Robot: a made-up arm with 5 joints.
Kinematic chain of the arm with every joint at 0, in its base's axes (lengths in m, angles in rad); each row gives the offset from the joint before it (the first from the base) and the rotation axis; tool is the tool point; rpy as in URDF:
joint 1: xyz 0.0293 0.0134 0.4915 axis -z
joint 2: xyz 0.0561 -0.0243 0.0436 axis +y
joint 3: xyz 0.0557 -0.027 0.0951 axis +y
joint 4: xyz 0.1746 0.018 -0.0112 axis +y
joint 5: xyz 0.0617 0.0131 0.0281 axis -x
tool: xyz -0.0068 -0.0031 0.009 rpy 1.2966 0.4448 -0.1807
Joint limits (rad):
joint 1: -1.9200..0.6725
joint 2: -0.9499..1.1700
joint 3: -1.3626..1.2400
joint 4: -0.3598..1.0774
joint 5: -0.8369..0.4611
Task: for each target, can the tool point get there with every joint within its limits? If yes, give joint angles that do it. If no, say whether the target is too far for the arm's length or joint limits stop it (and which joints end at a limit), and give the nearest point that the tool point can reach.
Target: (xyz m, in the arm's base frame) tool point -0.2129 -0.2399 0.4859
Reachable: no: joint limits stop it (at a limit: joint 2, joint 3, joint 4, joint 5) | nearest point -0.0018 -0.0191 0.4013 | short by 0.317 m
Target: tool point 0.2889 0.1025 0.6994
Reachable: yes | joints -0.4266 -0.6806 0.4083 0.5470 -0.3595
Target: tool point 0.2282 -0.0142 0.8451
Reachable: yes | joints 0.0059 -0.0957 -0.9432 0.0152 -0.3856
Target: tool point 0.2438 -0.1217 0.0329
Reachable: no: too far | nearest point 0.2059 -0.0978 0.2831 | short by 0.254 m
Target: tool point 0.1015 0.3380 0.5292
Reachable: yes | joints -1.4324 0.0171 0.3736 0.5409 -0.4219
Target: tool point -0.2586 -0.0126 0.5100
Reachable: no: joint limits stop it (at a limit: joint 2, joint 3, joint 4, joint 5) | nearest point -0.0155 0.0094 0.4013 | short by 0.267 m
